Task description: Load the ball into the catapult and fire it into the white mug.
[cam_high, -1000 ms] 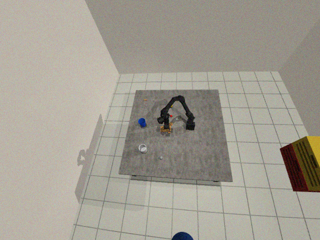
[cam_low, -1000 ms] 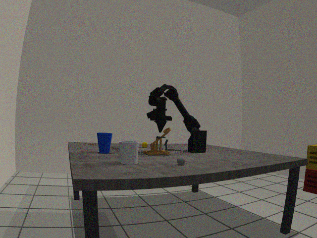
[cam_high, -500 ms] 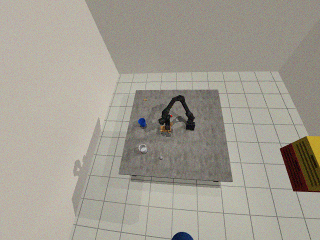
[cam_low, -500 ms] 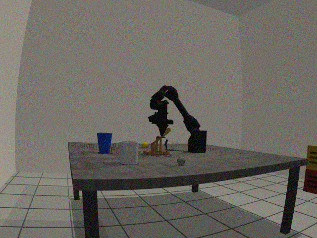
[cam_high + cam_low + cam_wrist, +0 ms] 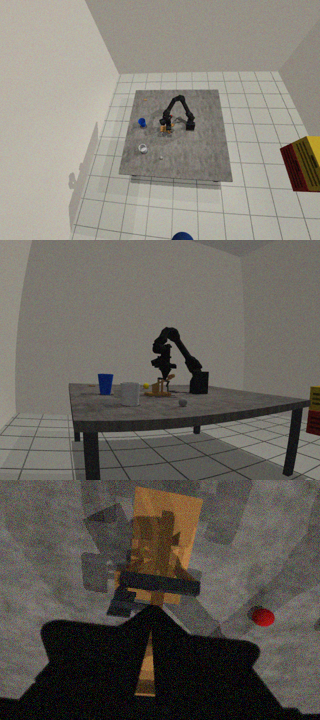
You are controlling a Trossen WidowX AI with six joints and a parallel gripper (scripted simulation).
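My gripper tip is 1 cm short of the wooden catapult, 2 cm to the right of it and 3 cm above it. The rest, counted from my gripper tip: blue cup 36 cm ahead, 7 cm to the right, 6 cm below; then yellow ball 3 cm behind, 37 cm to the right, 7 cm below; then red ball 3 cm behind, 20 cm to the right, 8 cm below.
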